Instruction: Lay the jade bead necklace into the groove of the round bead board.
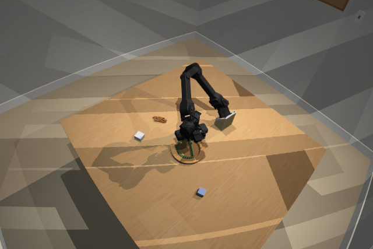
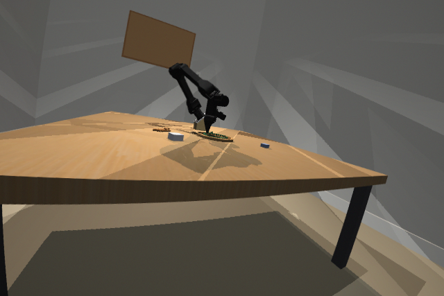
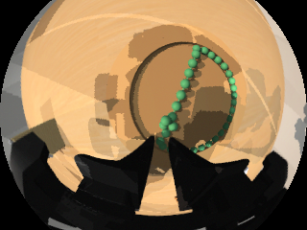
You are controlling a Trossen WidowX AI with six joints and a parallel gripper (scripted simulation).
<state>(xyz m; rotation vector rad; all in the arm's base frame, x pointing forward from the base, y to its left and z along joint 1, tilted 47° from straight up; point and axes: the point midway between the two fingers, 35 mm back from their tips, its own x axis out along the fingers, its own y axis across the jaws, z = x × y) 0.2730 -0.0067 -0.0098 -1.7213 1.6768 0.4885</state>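
My gripper tip is now 40 mm short of the round wooden bead board, 40 mm to the right of it and 10 mm above it. Also, from my gripper tip: blue block 130 mm ahead, 300 mm to the left, 10 mm below; pale grey block 240 mm ahead, 180 mm to the right.
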